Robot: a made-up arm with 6 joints.
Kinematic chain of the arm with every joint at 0, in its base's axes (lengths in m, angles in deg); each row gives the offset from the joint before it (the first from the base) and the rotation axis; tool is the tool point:
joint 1: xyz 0 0 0.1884 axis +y
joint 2: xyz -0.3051 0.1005 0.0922 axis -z
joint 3: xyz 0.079 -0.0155 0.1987 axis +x
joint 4: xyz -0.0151 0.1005 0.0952 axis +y
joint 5: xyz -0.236 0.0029 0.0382 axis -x
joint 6: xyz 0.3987 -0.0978 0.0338 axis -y
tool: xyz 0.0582 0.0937 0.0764
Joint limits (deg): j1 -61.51..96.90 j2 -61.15..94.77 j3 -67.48..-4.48 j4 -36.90..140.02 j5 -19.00..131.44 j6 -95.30..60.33
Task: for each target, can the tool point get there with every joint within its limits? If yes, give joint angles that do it. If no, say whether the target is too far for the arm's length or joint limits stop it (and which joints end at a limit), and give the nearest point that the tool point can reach.
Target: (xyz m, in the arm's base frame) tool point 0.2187 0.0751 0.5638
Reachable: yes | joints 22.80 42.66 -13.83 -7.34 74.48 -6.97
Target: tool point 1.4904 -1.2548 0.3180
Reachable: no: too far | nearest point 0.5775 -0.1803 0.3474 | short by 1.410 m
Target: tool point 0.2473 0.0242 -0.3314
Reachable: no: joint limits stop it (at a limit: joint 1) | nearest point 0.2865 0.0622 0.0613 | short by 0.397 m
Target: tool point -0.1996 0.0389 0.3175
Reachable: yes | joints 5.03 -37.00 -62.43 104.95 89.11 -64.63
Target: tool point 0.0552 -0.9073 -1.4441
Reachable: no: too far | nearest point -0.2747 -0.1114 -0.1072 | short by 1.590 m
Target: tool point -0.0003 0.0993 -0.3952
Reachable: no: joint limits stop it (at a limit: joint 1, joint 2, joint 3) | nearest point -0.2228 0.0644 -0.1197 | short by 0.356 m
